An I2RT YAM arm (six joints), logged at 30 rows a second.
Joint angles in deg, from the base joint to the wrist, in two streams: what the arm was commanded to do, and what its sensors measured. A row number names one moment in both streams.
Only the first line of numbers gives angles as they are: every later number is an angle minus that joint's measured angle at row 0.
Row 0, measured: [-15.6, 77.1, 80.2, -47.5, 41.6, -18.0]
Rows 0 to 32, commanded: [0.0, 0.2, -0.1, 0.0, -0.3, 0.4]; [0.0, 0.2, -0.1, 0.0, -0.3, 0.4]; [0.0, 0.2, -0.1, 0.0, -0.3, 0.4]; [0.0, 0.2, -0.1, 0.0, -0.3, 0.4]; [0.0, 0.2, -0.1, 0.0, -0.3, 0.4]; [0.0, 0.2, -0.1, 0.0, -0.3, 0.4]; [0.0, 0.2, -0.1, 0.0, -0.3, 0.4]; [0.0, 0.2, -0.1, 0.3, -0.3, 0.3]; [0.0, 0.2, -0.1, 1.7, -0.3, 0.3]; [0.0, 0.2, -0.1, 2.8, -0.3, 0.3]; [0.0, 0.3, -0.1, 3.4, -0.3, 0.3]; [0.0, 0.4, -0.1, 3.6, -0.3, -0.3]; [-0.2, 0.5, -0.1, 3.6, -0.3, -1.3]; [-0.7, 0.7, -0.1, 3.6, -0.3, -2.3]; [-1.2, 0.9, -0.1, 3.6, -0.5, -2.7]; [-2.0, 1.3, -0.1, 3.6, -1.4, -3.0]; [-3.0, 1.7, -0.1, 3.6, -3.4, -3.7]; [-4.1, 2.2, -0.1, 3.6, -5.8, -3.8]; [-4.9, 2.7, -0.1, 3.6, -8.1, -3.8]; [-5.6, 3.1, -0.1, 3.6, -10.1, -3.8]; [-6.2, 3.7, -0.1, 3.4, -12.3, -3.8]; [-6.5, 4.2, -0.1, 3.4, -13.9, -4.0]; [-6.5, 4.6, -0.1, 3.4, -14.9, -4.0]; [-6.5, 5.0, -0.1, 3.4, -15.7, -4.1]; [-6.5, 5.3, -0.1, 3.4, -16.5, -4.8]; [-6.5, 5.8, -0.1, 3.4, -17.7, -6.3]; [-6.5, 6.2, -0.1, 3.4, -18.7, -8.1]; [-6.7, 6.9, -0.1, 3.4, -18.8, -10.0]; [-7.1, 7.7, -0.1, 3.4, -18.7, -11.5]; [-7.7, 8.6, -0.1, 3.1, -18.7, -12.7]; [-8.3, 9.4, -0.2, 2.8, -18.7, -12.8]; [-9.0, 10.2, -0.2, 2.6, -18.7, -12.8]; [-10.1, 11.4, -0.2, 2.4, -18.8, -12.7]
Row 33, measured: [-8.0, 8.9, -0.1, 2.7, -16.8, -10.0]
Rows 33 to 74, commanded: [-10.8, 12.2, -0.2, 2.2, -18.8, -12.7]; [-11.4, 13.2, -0.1, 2.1, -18.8, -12.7]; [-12.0, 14.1, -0.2, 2.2, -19.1, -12.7]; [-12.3, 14.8, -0.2, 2.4, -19.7, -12.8]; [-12.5, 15.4, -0.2, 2.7, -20.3, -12.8]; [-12.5, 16.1, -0.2, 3.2, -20.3, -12.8]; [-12.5, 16.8, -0.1, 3.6, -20.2, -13.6]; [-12.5, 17.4, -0.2, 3.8, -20.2, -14.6]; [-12.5, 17.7, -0.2, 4.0, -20.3, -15.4]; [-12.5, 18.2, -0.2, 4.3, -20.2, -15.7]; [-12.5, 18.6, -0.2, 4.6, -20.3, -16.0]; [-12.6, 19.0, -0.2, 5.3, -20.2, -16.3]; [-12.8, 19.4, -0.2, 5.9, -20.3, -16.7]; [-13.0, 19.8, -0.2, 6.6, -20.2, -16.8]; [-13.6, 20.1, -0.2, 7.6, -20.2, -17.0]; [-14.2, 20.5, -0.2, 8.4, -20.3, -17.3]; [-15.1, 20.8, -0.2, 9.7, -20.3, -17.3]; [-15.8, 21.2, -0.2, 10.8, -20.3, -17.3]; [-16.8, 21.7, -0.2, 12.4, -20.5, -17.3]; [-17.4, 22.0, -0.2, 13.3, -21.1, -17.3]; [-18.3, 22.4, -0.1, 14.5, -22.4, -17.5]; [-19.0, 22.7, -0.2, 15.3, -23.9, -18.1]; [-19.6, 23.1, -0.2, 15.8, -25.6, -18.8]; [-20.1, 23.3, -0.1, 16.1, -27.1, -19.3]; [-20.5, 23.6, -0.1, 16.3, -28.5, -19.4]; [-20.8, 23.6, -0.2, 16.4, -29.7, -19.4]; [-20.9, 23.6, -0.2, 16.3, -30.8, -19.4]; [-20.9, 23.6, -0.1, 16.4, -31.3, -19.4]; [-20.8, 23.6, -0.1, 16.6, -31.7, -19.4]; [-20.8, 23.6, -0.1, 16.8, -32.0, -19.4]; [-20.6, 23.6, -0.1, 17.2, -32.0, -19.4]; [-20.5, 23.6, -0.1, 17.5, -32.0, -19.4]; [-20.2, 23.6, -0.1, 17.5, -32.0, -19.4]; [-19.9, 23.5, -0.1, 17.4, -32.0, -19.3]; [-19.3, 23.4, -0.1, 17.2, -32.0, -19.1]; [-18.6, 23.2, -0.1, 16.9, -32.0, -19.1]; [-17.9, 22.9, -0.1, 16.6, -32.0, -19.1]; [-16.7, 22.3, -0.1, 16.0, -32.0, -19.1]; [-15.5, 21.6, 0.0, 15.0, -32.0, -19.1]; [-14.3, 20.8, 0.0, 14.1, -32.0, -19.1]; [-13.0, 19.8, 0.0, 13.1, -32.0, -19.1]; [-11.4, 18.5, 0.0, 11.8, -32.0, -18.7]
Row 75, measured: [-15.0, 22.6, -0.1, 13.4, -30.5, -18.9]
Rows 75 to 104, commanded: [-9.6, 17.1, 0.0, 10.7, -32.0, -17.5]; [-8.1, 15.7, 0.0, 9.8, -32.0, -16.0]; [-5.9, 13.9, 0.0, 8.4, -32.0, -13.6]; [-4.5, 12.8, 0.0, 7.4, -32.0, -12.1]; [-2.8, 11.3, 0.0, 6.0, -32.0, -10.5]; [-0.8, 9.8, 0.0, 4.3, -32.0, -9.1]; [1.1, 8.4, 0.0, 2.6, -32.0, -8.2]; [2.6, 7.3, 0.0, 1.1, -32.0, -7.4]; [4.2, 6.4, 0.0, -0.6, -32.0, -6.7]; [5.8, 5.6, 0.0, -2.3, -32.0, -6.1]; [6.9, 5.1, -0.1, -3.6, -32.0, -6.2]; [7.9, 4.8, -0.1, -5.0, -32.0, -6.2]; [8.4, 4.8, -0.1, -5.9, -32.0, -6.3]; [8.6, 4.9, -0.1, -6.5, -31.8, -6.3]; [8.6, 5.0, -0.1, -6.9, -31.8, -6.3]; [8.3, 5.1, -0.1, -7.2, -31.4, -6.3]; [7.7, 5.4, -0.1, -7.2, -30.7, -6.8]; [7.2, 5.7, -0.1, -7.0, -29.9, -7.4]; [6.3, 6.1, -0.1, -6.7, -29.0, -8.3]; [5.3, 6.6, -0.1, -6.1, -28.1, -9.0]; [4.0, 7.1, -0.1, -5.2, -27.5, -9.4]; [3.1, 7.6, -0.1, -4.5, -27.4, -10.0]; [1.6, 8.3, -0.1, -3.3, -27.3, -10.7]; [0.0, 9.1, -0.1, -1.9, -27.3, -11.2]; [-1.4, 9.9, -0.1, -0.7, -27.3, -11.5]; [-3.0, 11.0, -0.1, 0.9, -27.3, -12.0]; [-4.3, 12.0, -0.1, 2.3, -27.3, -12.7]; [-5.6, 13.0, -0.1, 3.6, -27.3, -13.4]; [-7.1, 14.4, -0.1, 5.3, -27.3, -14.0]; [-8.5, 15.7, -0.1, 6.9, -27.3, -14.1]
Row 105, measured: [-5.6, 12.8, -0.1, 5.0, -28.0, -11.9]
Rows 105 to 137, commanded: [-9.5, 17.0, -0.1, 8.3, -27.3, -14.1]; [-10.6, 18.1, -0.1, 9.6, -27.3, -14.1]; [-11.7, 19.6, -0.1, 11.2, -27.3, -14.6]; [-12.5, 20.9, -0.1, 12.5, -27.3, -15.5]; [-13.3, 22.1, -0.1, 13.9, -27.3, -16.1]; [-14.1, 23.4, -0.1, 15.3, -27.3, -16.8]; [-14.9, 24.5, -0.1, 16.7, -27.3, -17.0]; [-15.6, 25.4, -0.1, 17.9, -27.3, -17.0]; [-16.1, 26.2, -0.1, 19.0, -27.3, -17.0]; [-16.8, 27.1, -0.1, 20.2, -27.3, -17.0]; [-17.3, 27.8, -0.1, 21.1, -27.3, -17.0]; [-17.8, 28.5, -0.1, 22.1, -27.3, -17.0]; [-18.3, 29.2, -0.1, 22.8, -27.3, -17.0]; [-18.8, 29.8, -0.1, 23.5, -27.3, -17.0]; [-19.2, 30.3, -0.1, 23.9, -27.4, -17.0]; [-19.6, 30.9, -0.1, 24.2, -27.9, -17.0]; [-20.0, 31.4, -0.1, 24.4, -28.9, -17.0]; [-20.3, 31.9, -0.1, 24.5, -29.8, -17.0]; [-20.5, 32.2, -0.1, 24.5, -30.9, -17.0]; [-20.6, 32.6, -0.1, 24.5, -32.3, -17.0]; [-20.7, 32.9, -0.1, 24.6, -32.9, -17.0]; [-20.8, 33.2, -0.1, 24.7, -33.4, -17.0]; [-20.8, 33.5, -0.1, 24.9, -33.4, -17.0]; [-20.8, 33.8, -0.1, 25.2, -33.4, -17.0]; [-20.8, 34.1, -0.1, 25.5, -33.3, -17.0]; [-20.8, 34.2, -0.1, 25.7, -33.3, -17.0]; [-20.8, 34.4, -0.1, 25.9, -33.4, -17.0]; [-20.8, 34.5, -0.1, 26.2, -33.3, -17.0]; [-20.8, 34.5, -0.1, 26.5, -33.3, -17.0]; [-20.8, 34.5, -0.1, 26.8, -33.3, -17.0]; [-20.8, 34.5, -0.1, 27.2, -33.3, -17.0]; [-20.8, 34.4, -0.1, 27.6, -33.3, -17.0]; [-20.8, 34.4, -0.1, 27.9, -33.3, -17.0]
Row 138, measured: [-20.8, 33.7, -0.1, 27.4, -32.0, -17.0]
